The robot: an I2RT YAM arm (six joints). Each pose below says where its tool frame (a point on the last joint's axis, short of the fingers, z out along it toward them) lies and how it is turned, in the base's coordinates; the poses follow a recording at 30 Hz.
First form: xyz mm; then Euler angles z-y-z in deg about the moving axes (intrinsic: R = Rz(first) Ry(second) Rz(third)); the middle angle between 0 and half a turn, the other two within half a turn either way.
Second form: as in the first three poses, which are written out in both.
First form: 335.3 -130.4 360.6 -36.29 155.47 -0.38
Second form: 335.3 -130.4 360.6 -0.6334 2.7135 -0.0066
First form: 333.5 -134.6 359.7 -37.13 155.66 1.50
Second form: 333.5 -134.6 359.7 -0.6480 2.7168 0.0262
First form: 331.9 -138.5 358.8 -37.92 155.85 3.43
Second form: 331.9 -138.5 358.8 -0.6618 2.7201 0.0599
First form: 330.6 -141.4 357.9 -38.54 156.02 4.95
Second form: 330.6 -141.4 357.9 -0.6726 2.7231 0.0864
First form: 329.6 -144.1 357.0 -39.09 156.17 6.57
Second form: 329.6 -144.1 357.0 -0.6822 2.7257 0.1147
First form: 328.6 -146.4 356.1 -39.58 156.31 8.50
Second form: 328.6 -146.4 356.1 -0.6908 2.7281 0.1484
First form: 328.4 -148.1 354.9 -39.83 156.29 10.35
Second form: 328.4 -148.1 354.9 -0.6952 2.7278 0.1806
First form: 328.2 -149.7 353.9 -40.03 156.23 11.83
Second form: 328.2 -149.7 353.9 -0.6987 2.7267 0.2065
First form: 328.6 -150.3 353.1 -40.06 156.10 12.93
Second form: 328.6 -150.3 353.1 -0.6992 2.7245 0.2257
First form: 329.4 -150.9 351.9 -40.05 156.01 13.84
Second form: 329.4 -150.9 351.9 -0.6990 2.7229 0.2416
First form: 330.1 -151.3 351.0 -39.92 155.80 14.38
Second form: 330.1 -151.3 351.0 -0.6967 2.7192 0.2510
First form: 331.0 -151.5 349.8 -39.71 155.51 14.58
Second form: 331.0 -151.5 349.8 -0.6931 2.7142 0.2545
